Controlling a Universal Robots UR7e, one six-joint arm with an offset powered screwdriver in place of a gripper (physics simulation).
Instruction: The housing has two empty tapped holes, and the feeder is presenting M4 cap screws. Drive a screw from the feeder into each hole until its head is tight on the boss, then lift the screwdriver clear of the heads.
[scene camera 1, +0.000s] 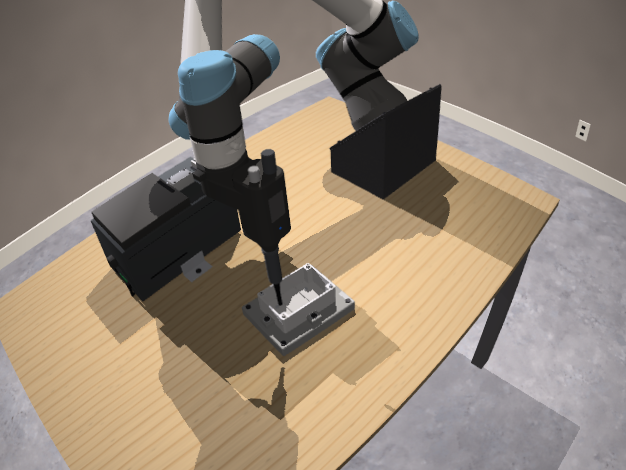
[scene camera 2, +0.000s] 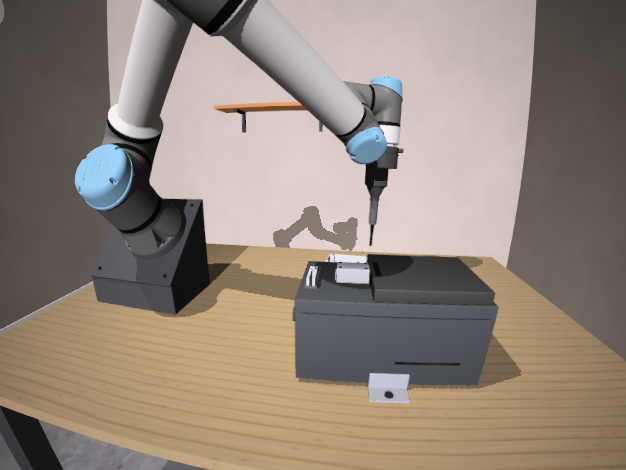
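Observation:
The screwdriver points down with its thin dark bit. In scene camera 1 the bit tip overlaps the inside of the grey housing near its closest corner; in scene camera 2 it hangs in the air beyond the feeder. No screw can be made out on the tip. The housing is an open box on a dark grey base plate. Small round marks show at its corners, too small to tell screw heads from holes. The feeder is a dark box with a white block on top.
A small metal bracket with a dark hole sits at the feeder's side. The arm's dark wedge-shaped pedestal stands on the wooden table. An orange shelf is on the far wall.

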